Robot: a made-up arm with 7 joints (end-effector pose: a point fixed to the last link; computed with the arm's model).
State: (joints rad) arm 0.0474 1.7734 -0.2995 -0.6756 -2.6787 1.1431 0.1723
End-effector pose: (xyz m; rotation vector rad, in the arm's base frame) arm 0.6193 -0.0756 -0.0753 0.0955 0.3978 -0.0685
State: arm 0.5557 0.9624 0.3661 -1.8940 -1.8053 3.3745 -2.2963
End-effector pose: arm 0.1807 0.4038 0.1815 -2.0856 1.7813 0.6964
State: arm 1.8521 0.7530 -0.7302 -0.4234 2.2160 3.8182 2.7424
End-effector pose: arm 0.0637 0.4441 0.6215 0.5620 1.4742 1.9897
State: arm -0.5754 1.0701 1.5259 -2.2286 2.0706 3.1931 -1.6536
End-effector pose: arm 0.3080 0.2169 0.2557 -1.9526 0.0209 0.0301
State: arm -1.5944 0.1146 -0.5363 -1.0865 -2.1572 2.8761 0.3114
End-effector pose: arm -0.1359 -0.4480 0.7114 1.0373 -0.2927 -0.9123
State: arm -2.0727 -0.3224 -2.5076 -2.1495 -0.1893 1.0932 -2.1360
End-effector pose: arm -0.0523 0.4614 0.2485 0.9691 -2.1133 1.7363
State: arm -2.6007 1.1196 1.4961 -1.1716 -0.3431 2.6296 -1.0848
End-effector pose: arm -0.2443 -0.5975 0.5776 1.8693 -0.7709 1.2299
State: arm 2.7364 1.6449 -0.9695 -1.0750 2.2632 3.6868 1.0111
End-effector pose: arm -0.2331 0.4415 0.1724 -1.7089 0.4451 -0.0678
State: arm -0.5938 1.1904 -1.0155 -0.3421 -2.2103 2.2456 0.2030
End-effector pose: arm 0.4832 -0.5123 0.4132 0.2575 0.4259 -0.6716
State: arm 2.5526 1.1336 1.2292 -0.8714 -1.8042 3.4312 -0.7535
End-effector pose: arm -0.5395 -0.0167 0.5351 1.1666 -0.7583 -0.9589
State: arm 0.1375 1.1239 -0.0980 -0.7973 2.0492 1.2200 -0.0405
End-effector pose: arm 0.7231 0.1029 0.2781 -1.1141 -0.0609 0.4257
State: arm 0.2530 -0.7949 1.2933 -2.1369 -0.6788 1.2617 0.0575
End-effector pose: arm -0.0624 0.4641 0.4840 1.4053 0.8479 0.5602
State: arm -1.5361 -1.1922 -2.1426 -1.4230 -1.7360 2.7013 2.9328
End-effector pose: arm -0.4607 0.3953 0.3131 -2.3907 -0.4618 0.6206
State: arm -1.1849 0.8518 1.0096 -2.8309 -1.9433 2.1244 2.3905
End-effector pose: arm 0.2360 0.1199 0.1735 2.6761 -1.0878 0.2670
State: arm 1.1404 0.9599 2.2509 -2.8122 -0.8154 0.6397 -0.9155
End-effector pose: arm -0.2565 -0.0232 0.3379 -1.4067 1.1612 0.0286
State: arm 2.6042 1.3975 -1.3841 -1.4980 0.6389 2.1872 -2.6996
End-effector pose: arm -0.1119 0.6590 0.3411 -1.1245 2.0569 -0.2281
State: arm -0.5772 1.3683 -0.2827 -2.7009 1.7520 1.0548 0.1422
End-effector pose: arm -0.0239 -0.0345 -0.0458 0.4300 1.6861 1.0173
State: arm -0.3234 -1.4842 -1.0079 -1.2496 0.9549 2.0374 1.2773
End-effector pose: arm -0.5954 -0.2504 0.5781 -0.0120 0.4843 -1.1777
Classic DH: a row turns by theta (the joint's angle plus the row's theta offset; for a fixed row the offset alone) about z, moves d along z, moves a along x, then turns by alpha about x. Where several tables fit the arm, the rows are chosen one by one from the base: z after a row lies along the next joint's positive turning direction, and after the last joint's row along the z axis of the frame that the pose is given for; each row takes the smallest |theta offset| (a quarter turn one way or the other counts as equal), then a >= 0, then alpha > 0; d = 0 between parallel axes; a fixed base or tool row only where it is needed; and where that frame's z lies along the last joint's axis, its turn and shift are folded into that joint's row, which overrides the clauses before.
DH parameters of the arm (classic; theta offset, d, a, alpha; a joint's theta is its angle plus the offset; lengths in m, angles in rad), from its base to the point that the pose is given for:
joint 1: 0 0.3192 0 -1.5708
joint 2: 0 0 0 1.5708
joint 3: 0 0.2756 0.1021 1.5708
joint 4: 0 0 -0.0683 -1.5708
joint 5: 0 0.3181 0 1.5708
joint 6: 0 0 0.1224 1.5708
joint 7: 0 0 0 0

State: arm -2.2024 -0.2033 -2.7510 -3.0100 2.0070 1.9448 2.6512
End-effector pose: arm 0.0690 0.1648 0.1341 -0.2447 -1.9471 -0.7074
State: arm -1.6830 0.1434 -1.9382 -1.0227 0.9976 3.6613 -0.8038
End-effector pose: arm -0.1945 0.1221 0.8561 -0.4714 -0.5359 -0.5276
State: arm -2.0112 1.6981 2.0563 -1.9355 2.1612 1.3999 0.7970
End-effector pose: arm 0.3287 -0.4049 0.5599 0.2115 -0.8424 0.7488
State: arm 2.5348 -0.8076 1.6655 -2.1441 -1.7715 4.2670 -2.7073
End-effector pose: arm -0.0007 -0.3667 0.4072 0.0706 2.8994 -0.5153
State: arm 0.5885 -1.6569 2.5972 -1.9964 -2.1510 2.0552 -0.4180
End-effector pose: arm -0.2005 0.1321 -0.1479 -1.8025 -0.3541 0.9175
